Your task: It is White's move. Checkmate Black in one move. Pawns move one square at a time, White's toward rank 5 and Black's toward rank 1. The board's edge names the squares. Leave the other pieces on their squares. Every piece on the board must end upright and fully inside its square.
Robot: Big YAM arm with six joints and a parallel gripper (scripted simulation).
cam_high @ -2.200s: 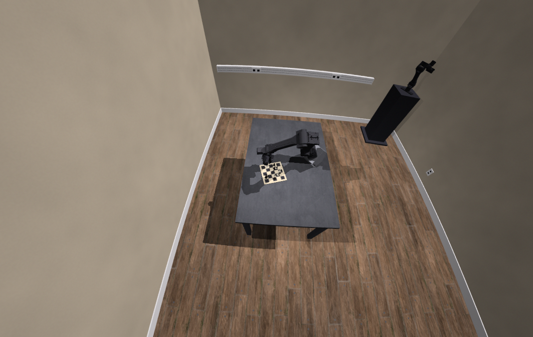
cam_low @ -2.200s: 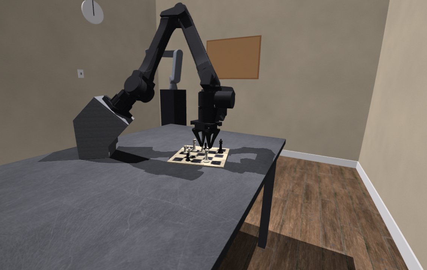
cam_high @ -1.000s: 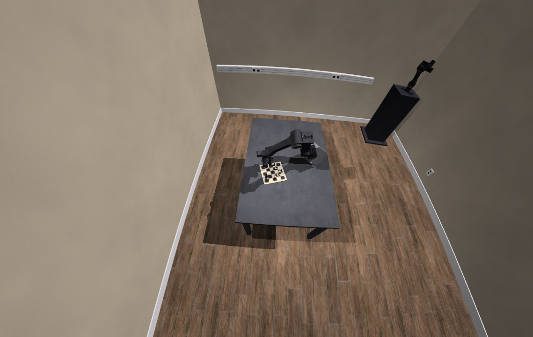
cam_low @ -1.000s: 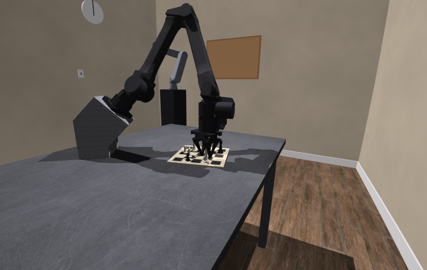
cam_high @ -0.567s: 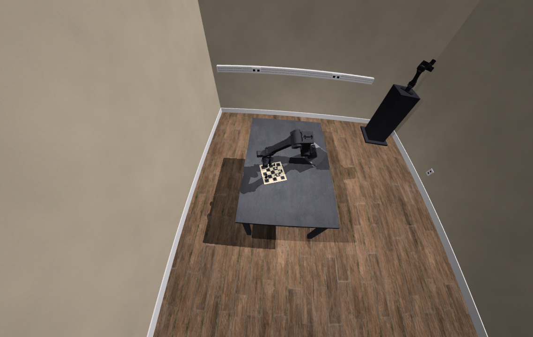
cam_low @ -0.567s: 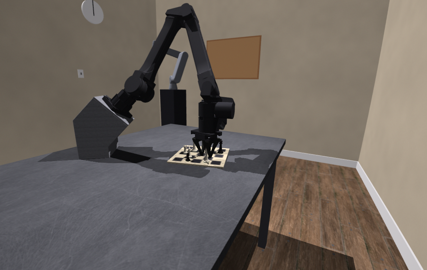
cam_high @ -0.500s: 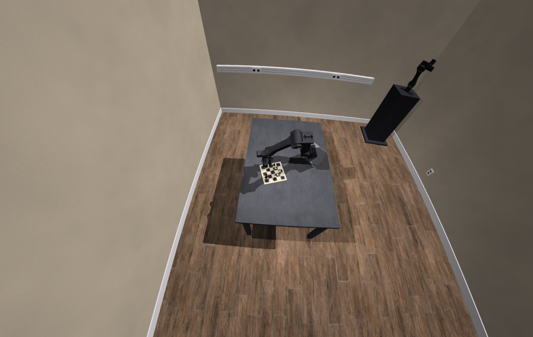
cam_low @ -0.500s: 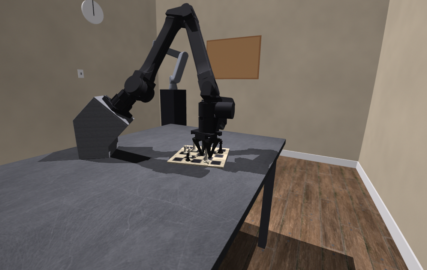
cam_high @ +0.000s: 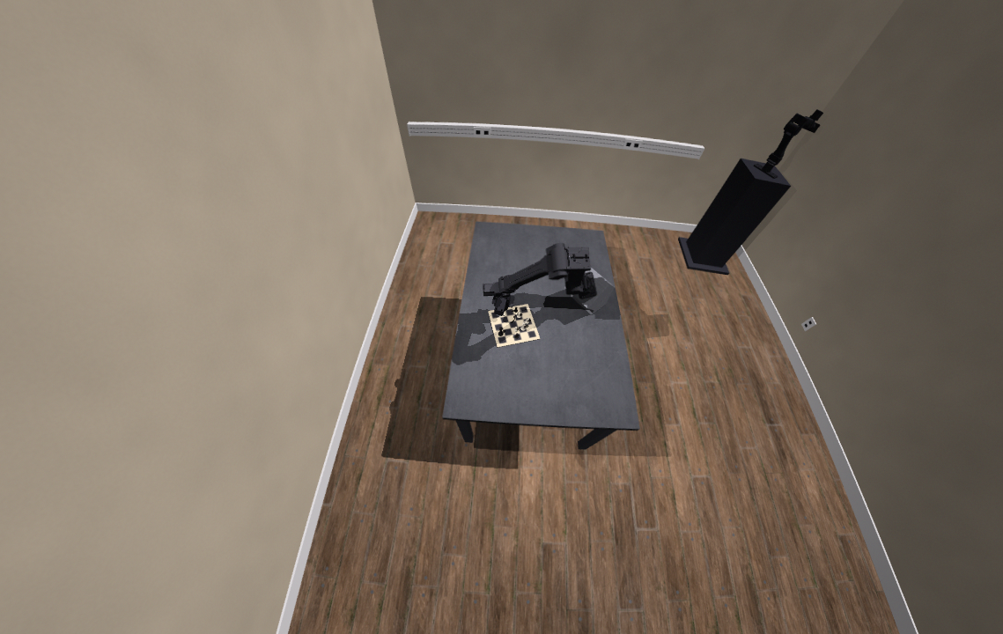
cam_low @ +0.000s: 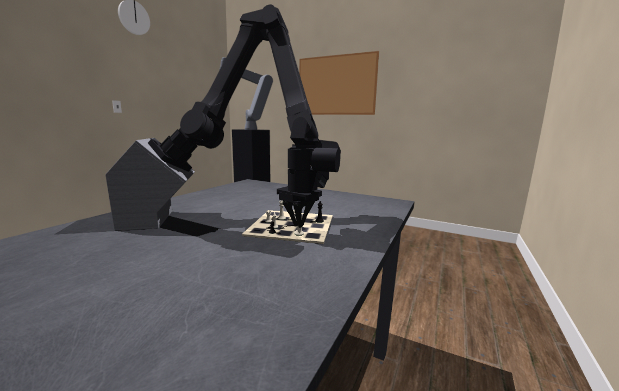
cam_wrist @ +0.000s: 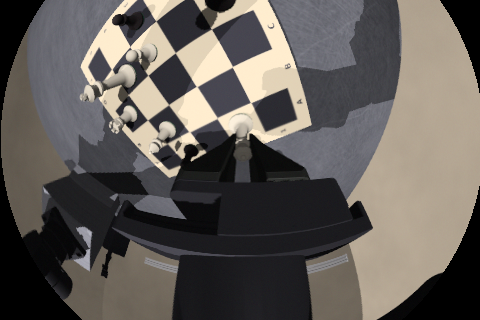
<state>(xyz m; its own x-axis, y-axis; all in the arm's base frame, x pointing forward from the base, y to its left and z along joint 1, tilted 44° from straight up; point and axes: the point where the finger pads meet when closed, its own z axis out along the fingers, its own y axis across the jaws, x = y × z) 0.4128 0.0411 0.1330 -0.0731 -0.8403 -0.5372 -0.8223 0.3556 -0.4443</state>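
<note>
Now: the chessboard 6 cm to the left of my hand, 6 cm behind it and 3 cm below it. The rest, counted from my hand: tall white piece: 12 cm behind, 8 cm to the left; then black king: 12 cm to the left, 1 cm behind.
</note>
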